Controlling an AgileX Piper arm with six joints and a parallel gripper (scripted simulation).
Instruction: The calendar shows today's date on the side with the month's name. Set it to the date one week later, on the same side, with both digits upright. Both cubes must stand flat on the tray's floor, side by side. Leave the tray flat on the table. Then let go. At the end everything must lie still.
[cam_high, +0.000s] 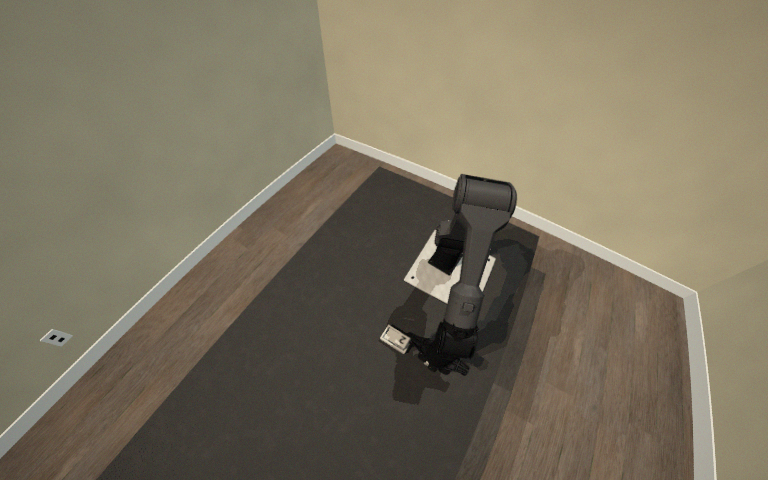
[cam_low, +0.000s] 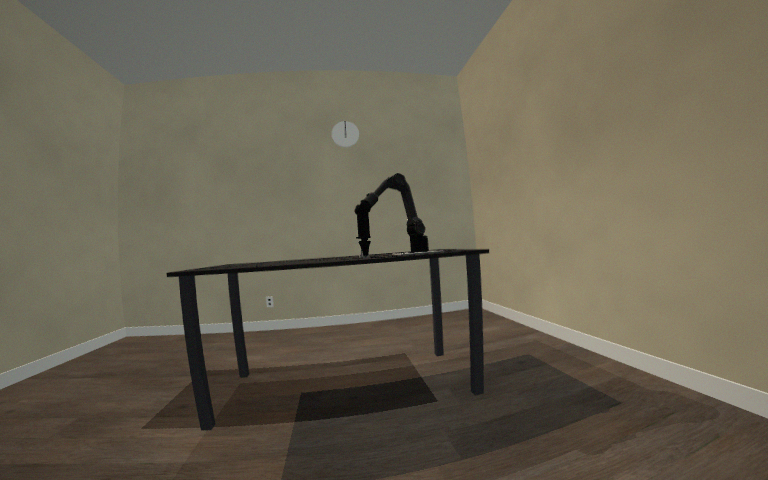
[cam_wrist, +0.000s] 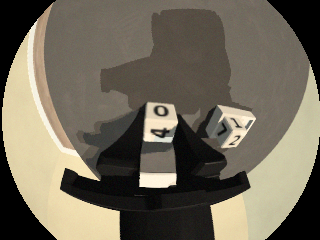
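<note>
Now: the white tray 10 mm ahead of my hand, 110 mm to the right of it and 10 mm below it.
</note>
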